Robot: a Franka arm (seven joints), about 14 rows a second.
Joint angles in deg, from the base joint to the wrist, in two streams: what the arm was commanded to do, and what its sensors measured. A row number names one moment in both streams.
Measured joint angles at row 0:
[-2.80 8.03 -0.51 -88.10 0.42 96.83 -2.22]
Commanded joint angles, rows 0 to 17:
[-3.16 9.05 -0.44 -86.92 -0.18 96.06 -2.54]
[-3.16 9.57 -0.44 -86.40 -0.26 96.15 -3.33]
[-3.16 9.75 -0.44 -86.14 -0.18 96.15 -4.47]
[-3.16 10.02 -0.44 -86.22 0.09 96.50 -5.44]
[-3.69 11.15 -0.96 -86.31 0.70 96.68 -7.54]
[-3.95 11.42 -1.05 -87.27 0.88 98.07 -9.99]
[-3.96 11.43 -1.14 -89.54 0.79 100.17 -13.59]
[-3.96 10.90 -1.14 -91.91 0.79 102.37 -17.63]
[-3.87 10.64 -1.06 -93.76 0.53 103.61 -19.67]
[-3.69 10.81 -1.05 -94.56 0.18 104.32 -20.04]
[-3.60 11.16 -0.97 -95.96 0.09 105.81 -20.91]
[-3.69 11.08 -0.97 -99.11 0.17 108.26 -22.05]
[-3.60 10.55 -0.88 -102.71 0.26 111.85 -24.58]
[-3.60 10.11 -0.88 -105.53 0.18 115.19 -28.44]
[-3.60 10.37 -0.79 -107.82 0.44 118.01 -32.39]
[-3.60 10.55 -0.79 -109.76 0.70 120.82 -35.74]
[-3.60 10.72 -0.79 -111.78 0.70 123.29 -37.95]
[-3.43 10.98 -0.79 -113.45 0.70 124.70 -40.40]
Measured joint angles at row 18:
[-3.55 12.09 -0.89 -109.28 0.39 121.24 -35.45]
